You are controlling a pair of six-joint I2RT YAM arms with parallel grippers.
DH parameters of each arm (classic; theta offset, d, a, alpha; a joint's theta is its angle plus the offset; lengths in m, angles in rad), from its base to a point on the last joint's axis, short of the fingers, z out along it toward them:
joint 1: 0 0.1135 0.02 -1.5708
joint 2: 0 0 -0.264 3.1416
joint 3: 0.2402 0 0.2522 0
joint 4: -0.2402 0 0.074 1.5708
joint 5: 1.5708 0 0 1.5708
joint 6: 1.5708 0.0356 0 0
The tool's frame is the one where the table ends.
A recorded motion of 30 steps. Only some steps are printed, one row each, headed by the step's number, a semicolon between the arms.
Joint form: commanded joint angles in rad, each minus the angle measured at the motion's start. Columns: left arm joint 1, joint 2, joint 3, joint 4, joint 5, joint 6; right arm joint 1, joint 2, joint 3, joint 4, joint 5, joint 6.
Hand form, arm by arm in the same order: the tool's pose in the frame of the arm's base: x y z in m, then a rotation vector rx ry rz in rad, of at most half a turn. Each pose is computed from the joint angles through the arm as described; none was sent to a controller.
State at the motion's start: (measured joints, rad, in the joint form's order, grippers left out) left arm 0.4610 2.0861 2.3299 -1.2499 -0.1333 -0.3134; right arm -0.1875 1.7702 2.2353 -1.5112 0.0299 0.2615
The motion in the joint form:
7: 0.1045 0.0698 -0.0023 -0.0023 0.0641 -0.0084; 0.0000 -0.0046 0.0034 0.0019 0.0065 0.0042
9: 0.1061 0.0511 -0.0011 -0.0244 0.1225 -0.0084; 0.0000 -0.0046 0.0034 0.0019 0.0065 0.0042
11: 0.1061 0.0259 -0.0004 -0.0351 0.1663 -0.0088; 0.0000 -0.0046 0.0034 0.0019 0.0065 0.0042
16: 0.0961 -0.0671 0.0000 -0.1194 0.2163 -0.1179; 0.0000 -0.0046 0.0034 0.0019 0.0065 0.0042
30: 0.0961 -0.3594 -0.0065 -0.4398 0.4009 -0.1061; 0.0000 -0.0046 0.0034 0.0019 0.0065 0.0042
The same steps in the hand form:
7: 0.3773 0.2424 0.3379 -1.1617 2.3908 0.1721; 0.3118 -0.0605 0.4432 0.5981 2.5364 -0.0195
9: 0.3727 0.2378 0.3450 -1.1456 2.3972 0.0952; 0.3118 -0.0605 0.4432 0.5981 2.5364 -0.0195
11: 0.3676 0.2327 0.3552 -1.1245 2.3862 0.0396; 0.3118 -0.0605 0.4432 0.5981 2.5364 -0.0195
16: 0.3436 0.2105 0.3881 -1.2197 2.3240 -0.0656; 0.3118 -0.0605 0.4432 0.5981 2.5364 -0.0195
30: 0.2424 0.1399 0.4654 -1.1583 2.3644 -0.3093; 0.3118 -0.0605 0.4432 0.5981 2.5364 -0.0195

